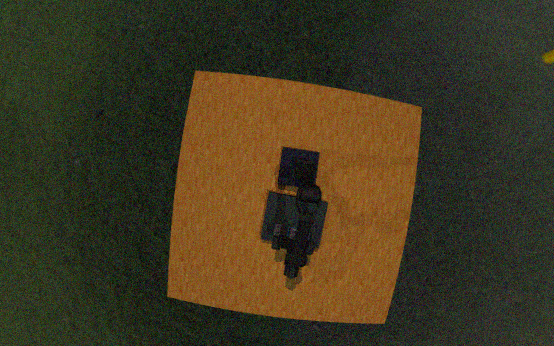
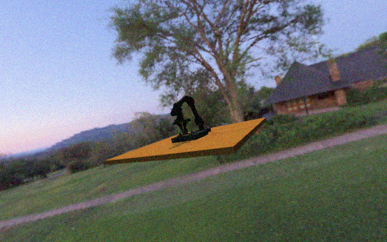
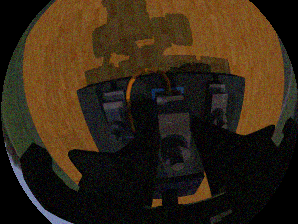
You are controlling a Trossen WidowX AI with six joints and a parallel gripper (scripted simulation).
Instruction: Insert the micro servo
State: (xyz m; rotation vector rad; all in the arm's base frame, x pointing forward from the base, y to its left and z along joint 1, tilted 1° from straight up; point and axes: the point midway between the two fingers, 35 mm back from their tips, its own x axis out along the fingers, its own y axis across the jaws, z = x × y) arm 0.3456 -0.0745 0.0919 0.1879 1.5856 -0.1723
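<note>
My gripper tip is 12 cm past the robot deck, 8 cm above it and 3 cm to the right of it.
</note>
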